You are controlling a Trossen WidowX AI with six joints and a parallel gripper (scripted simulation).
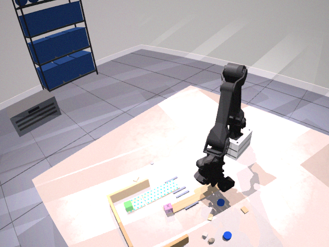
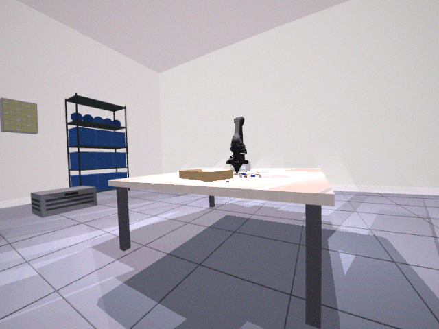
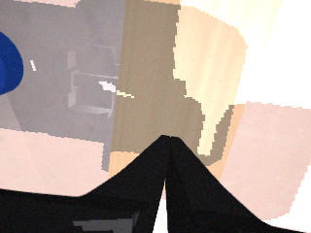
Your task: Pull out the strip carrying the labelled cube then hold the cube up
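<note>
Right now my gripper tip is 10 cm short of the tan strip and 3 cm to the left of it. From my gripper tip the other things lie so: pebble: 19 cm ahead, 16 cm to the left; then labelled cube: 21 cm ahead, 5 cm to the right, 2 cm above.
</note>
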